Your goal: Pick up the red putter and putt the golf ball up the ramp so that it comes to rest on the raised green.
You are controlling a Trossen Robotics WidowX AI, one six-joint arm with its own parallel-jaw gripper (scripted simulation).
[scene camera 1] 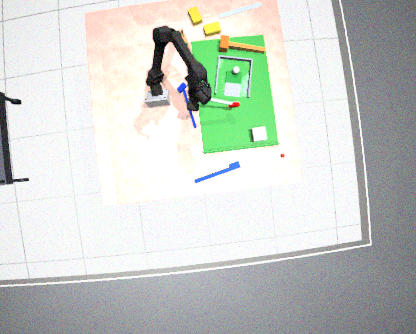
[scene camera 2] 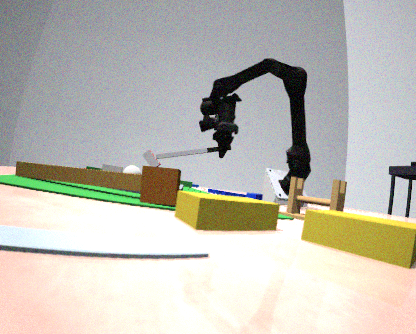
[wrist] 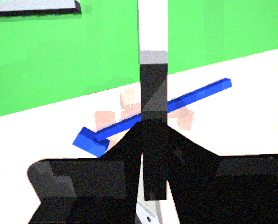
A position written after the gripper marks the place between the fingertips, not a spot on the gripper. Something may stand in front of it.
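Observation:
There's a ramp (scene camera 1: 233,81) showing in scene camera 1. Scene camera 2 has the gripper (scene camera 2: 221,158), and it's carrying a red putter. As for the wrist view, you get a green mat (wrist: 57,57) there, and the gripper (wrist: 149,126) as well.

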